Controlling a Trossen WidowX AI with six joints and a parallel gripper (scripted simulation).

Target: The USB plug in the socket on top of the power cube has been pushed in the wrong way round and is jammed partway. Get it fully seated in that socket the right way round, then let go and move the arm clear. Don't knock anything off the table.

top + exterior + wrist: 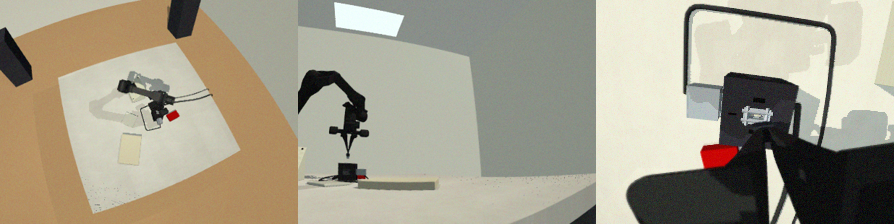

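The silver USB plug lies 10 mm below my gripper tip. Also, from my gripper tip: tan slab: 170 mm ahead, 300 mm to the right, 120 mm below; red block: 60 mm ahead, 130 mm to the left, 120 mm below; white square pad: 60 mm behind, 210 mm to the right, 130 mm below.
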